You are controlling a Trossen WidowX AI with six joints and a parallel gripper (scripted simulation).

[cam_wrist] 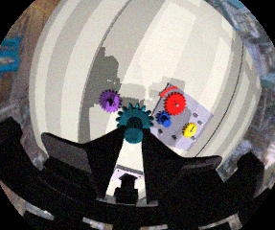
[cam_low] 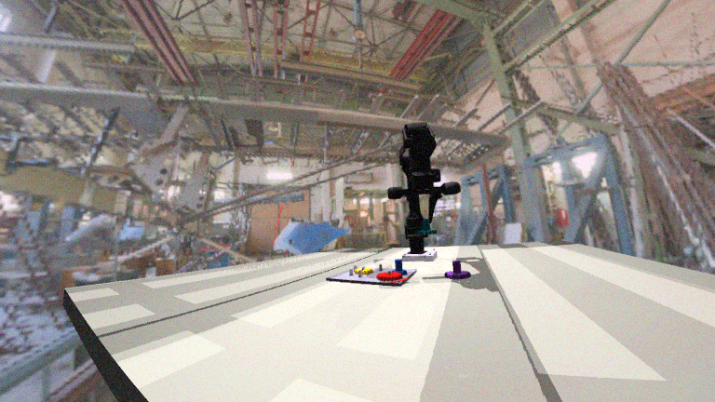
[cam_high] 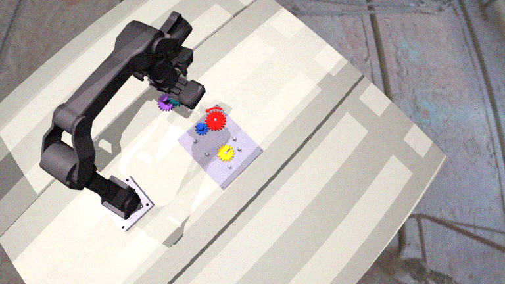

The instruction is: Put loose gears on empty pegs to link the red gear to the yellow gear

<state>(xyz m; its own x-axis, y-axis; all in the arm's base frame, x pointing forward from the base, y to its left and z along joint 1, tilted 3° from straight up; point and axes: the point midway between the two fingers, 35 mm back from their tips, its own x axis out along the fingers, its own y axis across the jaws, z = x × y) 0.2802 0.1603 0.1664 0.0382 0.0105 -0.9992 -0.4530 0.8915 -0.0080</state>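
The blue gear lies 12 cm below my gripper tip, 8 cm to the right of it and 1 cm ahead of it. From my gripper tip the other things lie so: teal gear: 1 cm below; then red gear: 13 cm below, 8 cm to the right, 6 cm ahead; then purple gear: 13 cm below, 6 cm to the left, 4 cm behind.
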